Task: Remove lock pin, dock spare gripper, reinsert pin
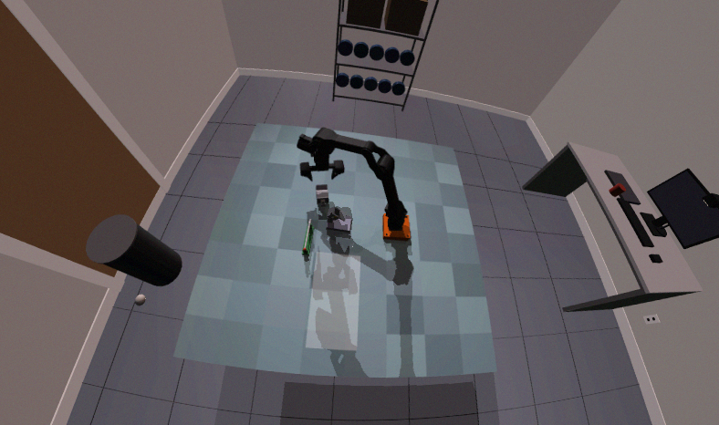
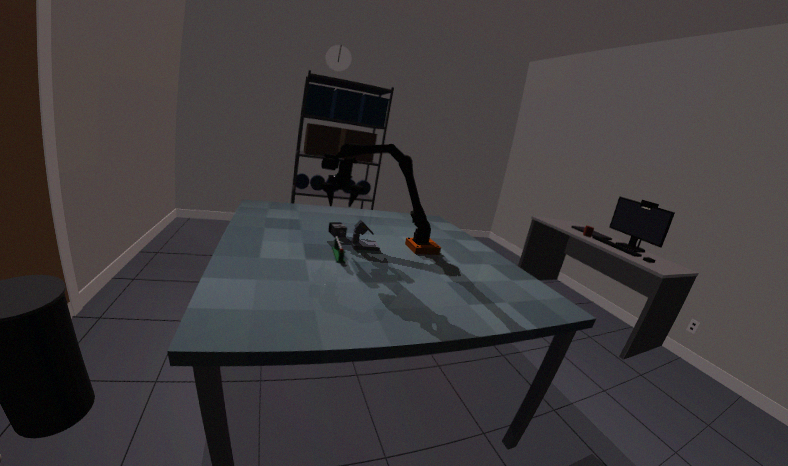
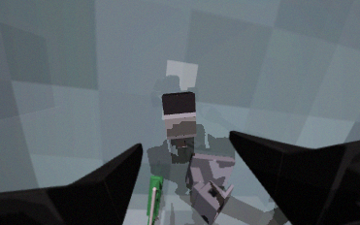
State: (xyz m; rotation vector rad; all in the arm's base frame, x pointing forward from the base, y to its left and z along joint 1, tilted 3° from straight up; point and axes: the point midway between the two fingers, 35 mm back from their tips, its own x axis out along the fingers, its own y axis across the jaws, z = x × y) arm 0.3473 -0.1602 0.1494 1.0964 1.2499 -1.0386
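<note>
Right now the spare gripper is 20 mm to the left of my gripper tip and 110 mm below it. From my gripper tip the other things lie so: green bracket 50 mm ahead, 250 mm to the left, 110 mm below; then grey mount 70 mm behind, 150 mm to the left, 80 mm below.
</note>
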